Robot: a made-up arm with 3 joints. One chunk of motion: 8 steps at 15 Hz.
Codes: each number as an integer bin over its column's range. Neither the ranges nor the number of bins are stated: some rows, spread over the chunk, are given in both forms.
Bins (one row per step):
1: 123 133 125
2: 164 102 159
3: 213 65 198
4: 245 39 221
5: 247 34 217
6: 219 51 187
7: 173 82 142
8: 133 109 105
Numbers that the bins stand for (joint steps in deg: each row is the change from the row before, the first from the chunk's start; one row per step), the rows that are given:
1: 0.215 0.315 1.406
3: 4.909 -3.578 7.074
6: 5.222 -4.380 6.220
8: 0.737 -1.059 -0.147
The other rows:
2: 2.354 -1.460 4.046
4: 6.578 -5.067 8.860
5: 6.683 -5.353 8.549
7: 2.823 -2.605 2.726

